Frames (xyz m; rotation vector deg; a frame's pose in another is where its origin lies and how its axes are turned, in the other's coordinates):
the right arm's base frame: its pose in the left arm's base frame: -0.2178 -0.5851 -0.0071 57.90 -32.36 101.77
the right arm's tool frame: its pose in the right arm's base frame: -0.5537 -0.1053 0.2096 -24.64 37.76 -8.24
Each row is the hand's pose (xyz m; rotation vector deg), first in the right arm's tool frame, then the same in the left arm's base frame.
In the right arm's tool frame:
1: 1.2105 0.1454 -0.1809 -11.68 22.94 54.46
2: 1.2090 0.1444 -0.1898 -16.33 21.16 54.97
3: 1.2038 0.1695 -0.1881 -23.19 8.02 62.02
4: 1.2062 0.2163 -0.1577 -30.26 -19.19 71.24
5: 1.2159 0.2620 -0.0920 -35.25 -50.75 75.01
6: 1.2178 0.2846 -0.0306 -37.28 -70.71 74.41
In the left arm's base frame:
1: -0.1974 0.2021 -0.1555 -35.37 -19.72 141.08
2: -0.1950 0.2038 -0.1641 -37.86 -25.52 140.19
3: -0.2193 0.1969 -0.1687 -34.29 -44.30 145.61
4: -0.2701 0.1861 -0.1481 -18.05 -77.58 150.91
5: -0.3259 0.1700 -0.0922 -6.97 107.90 -138.94
6: -0.3575 0.1494 -0.0388 -22.59 117.28 -119.51

